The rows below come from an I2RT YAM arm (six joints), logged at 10 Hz.
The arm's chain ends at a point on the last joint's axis. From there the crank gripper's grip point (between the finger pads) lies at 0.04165 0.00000 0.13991 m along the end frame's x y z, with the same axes.
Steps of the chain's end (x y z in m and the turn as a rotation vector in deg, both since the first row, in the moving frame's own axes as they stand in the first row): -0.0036 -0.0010 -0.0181 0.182 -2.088 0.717; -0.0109 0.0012 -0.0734 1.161 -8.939 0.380; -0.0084 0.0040 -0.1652 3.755 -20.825 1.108; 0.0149 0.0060 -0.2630 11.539 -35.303 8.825; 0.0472 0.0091 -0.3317 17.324 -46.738 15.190; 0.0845 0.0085 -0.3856 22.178 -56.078 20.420; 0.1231 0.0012 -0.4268 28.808 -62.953 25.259; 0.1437 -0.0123 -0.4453 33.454 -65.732 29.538
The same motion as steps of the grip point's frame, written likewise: -0.0087 -0.0010 -0.0167 0.182 -2.088 0.717; -0.0331 -0.0015 -0.0687 1.161 -8.939 0.380; -0.0607 -0.0052 -0.1598 3.755 -20.825 1.108; -0.0711 -0.0231 -0.2669 11.539 -35.303 8.825; -0.0609 -0.0369 -0.3501 17.324 -46.738 15.190; -0.0376 -0.0523 -0.4200 22.178 -56.078 20.420; -0.0035 -0.0771 -0.4774 28.808 -62.953 25.259; 0.0198 -0.1020 -0.5046 33.454 -65.732 29.538
